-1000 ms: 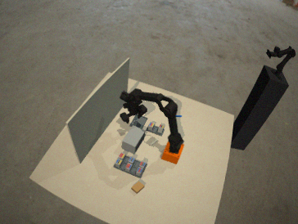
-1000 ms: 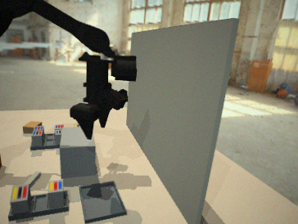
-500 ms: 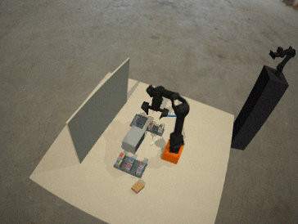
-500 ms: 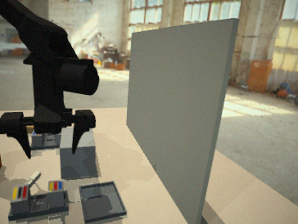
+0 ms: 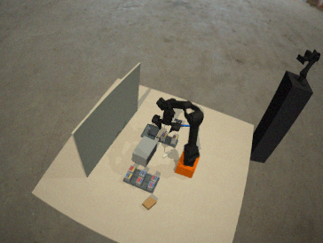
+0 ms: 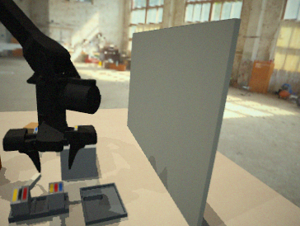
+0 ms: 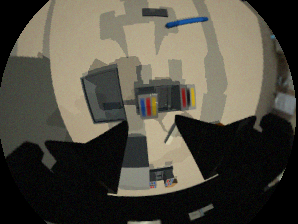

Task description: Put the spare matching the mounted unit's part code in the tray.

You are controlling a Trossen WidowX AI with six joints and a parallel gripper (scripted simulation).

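The dark tray lies 10 cm ahead of my gripper tip, 9 cm below it and 4 cm to the right of it. From my gripper tip the other things lie so: grey mounted unit (18 cm to the left, 10 cm ahead, 5 cm below); then tall grey panel (34 cm ahead, 13 cm above, 11 cm to the left); then blue marker pen (18 cm to the right, 16 cm behind, 9 cm below).
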